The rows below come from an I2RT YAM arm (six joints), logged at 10 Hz.
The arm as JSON. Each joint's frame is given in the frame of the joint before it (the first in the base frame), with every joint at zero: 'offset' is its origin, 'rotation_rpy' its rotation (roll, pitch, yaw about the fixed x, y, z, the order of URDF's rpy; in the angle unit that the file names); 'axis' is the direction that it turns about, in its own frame. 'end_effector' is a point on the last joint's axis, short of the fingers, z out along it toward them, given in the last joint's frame.
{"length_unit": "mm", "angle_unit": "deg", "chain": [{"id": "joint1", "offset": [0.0, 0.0, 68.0], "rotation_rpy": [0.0, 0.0, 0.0], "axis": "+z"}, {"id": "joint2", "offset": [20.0, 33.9, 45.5], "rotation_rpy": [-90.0, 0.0, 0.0], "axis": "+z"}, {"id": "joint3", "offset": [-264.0, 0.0, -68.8], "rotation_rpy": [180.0, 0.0, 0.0], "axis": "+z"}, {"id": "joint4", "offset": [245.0, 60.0, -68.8], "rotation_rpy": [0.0, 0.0, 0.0], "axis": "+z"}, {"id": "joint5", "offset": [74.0, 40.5, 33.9], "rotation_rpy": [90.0, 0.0, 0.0], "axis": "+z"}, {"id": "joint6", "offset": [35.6, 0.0, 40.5], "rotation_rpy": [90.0, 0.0, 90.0], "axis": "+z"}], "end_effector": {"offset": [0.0, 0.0, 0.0], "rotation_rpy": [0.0, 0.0, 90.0]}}
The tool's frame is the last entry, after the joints.
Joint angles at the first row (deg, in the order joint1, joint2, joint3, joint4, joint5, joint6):
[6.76, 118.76, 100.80, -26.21, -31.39, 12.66]
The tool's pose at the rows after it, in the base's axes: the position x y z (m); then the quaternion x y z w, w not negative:
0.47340 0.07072 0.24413 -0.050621 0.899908 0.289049 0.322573
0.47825 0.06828 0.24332 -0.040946 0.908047 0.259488 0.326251
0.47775 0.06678 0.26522 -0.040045 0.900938 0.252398 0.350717
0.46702 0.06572 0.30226 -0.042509 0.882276 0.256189 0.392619
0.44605 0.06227 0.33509 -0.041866 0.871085 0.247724 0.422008
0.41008 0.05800 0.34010 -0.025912 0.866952 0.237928 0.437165
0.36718 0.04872 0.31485 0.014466 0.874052 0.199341 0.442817
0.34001 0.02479 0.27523 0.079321 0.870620 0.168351 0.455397
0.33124 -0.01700 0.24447 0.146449 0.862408 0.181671 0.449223
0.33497 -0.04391 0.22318 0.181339 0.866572 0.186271 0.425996
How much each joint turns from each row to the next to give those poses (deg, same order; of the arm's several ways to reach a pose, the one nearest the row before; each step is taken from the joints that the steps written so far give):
[-0.34, 1.66, 0.89, -0.77, 2.19, -0.58]
[-0.12, 1.11, 1.89, -1.42, 3.59, -0.54]
[-0.09, -1.34, 2.12, -0.60, 1.16, 0.21]
[0.03, -4.20, 0.37, 1.02, 0.27, 0.93]
[-0.05, -5.55, -1.52, -0.55, 1.41, 0.13]
[0.13, -8.94, -10.96, 3.84, 2.26, 1.41]
[-0.14, -9.94, -16.56, 6.15, 6.05, 1.73]
[-3.06, -5.84, -14.88, 9.64, 4.32, 3.15]
[-7.57, -0.23, -7.21, 6.28, -4.07, 3.44]
[-4.80, 3.47, -0.67, 0.85, -2.99, 0.57]

